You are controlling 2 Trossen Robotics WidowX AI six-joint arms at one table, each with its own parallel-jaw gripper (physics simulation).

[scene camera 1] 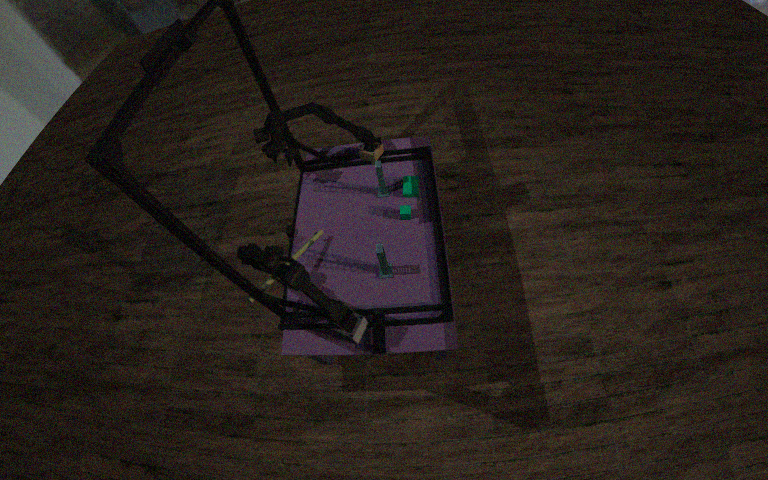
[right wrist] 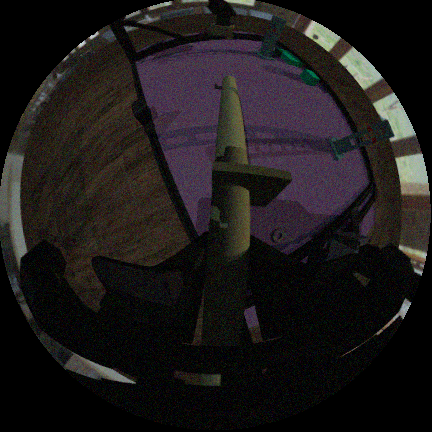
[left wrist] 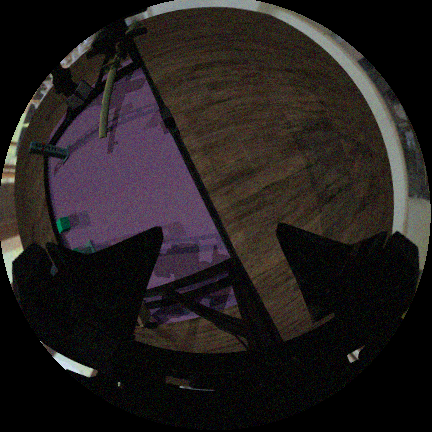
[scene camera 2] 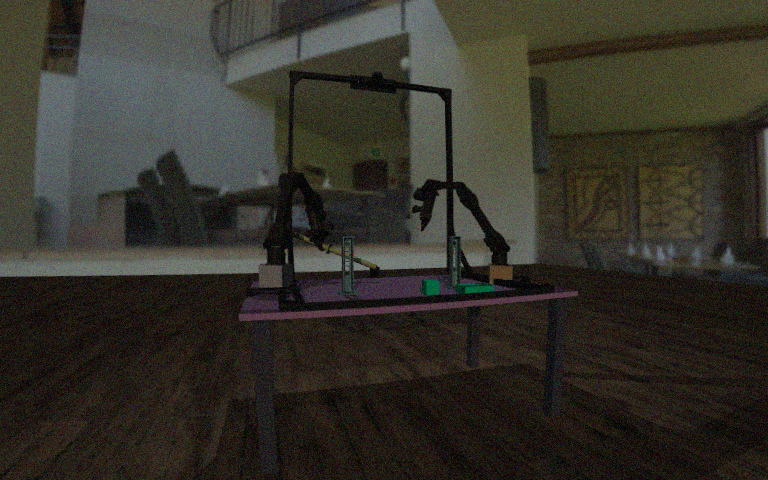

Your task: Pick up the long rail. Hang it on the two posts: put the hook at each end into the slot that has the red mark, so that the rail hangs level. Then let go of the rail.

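Frame: origin at the left arm's base, x ahead, y left, z up, level; millimetres.
Seen in the pictures: left gripper, fingertip midpoint: [scene camera 1: 282, 164] [left wrist: 220, 230] [scene camera 2: 422, 230]; right gripper, fingertip midpoint: [right wrist: 225, 236] [left wrist: 120, 60] [scene camera 2: 322, 250]; left arm's base, link origin: [scene camera 1: 370, 147] [scene camera 2: 499, 265]; right arm's base, link origin: [scene camera 1: 347, 322] [right wrist: 360, 258] [scene camera 2: 275, 264].
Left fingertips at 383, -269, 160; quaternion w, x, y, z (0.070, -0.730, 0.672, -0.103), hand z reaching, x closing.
Note:
Offsets run from my left fingertips to a thing's top centre, as dx, dy, dz.
The long yellow rail [scene camera 1: 308, 244] [scene camera 2: 334, 249] [left wrist: 106, 107] [right wrist: 231, 125] is held above the table, sloping down to the right in scene camera 2. My right gripper [scene camera 1: 281, 270] [scene camera 2: 321, 242] [right wrist: 225, 236] is shut on it. One slotted post @(+215, +659, -27) [scene camera 1: 383, 263] [scene camera 2: 348, 266] [left wrist: 48, 150] [right wrist: 365, 139] stands upright, with small red marks showing in the right wrist view. The other post @(-179, +444, -27) [scene camera 1: 380, 178] [scene camera 2: 454, 263] [right wrist: 271, 39] stands upright near the green blocks. The rail is apart from both posts. My left gripper [scene camera 1: 281, 160] [scene camera 2: 420, 218] [left wrist: 220, 230] is open and empty, raised above the table's left-arm side. The rail's gripped part is hidden by the fingers.
A larger green block @(-255, +567, -212) [scene camera 1: 410, 186] [scene camera 2: 474, 288] [right wrist: 290, 57] lies by one post, and a small green block @(-90, +614, -192) [scene camera 1: 404, 212] [scene camera 2: 430, 286] [left wrist: 62, 224] [right wrist: 310, 76] is near it. A black frame [scene camera 1: 209, 254] [scene camera 2: 449, 141] rises over the purple table [scene camera 1: 351, 217] [scene camera 2: 407, 309].

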